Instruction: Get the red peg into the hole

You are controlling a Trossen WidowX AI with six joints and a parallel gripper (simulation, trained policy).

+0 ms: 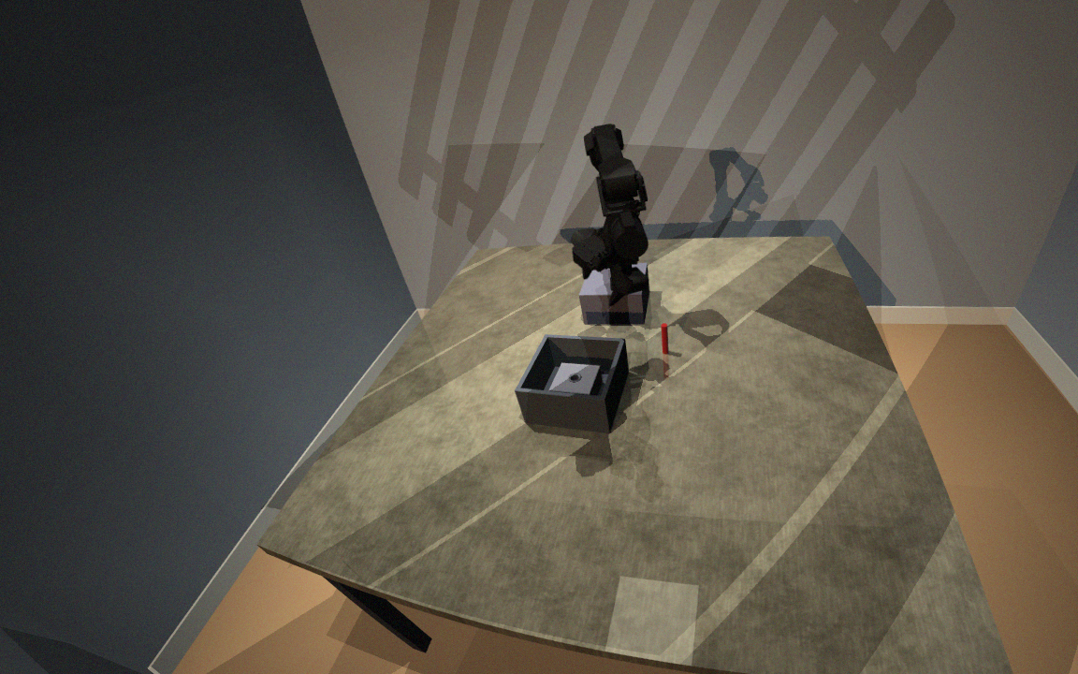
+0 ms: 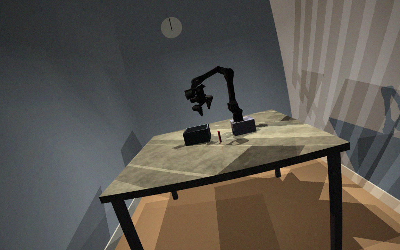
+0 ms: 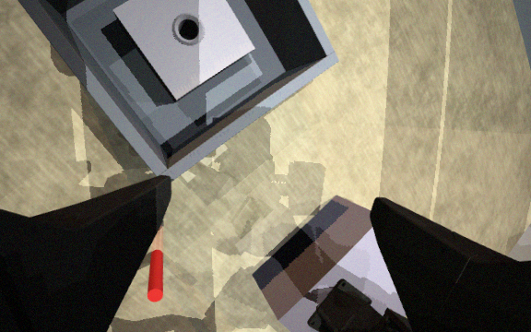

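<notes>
My gripper tip is 40 mm past the red peg, 140 mm to the right of it and 170 mm above it. Round my gripper tip: grey plate: 90 mm ahead, 70 mm to the right, 170 mm below; dark box: 90 mm ahead, 70 mm to the right, 180 mm below.
</notes>
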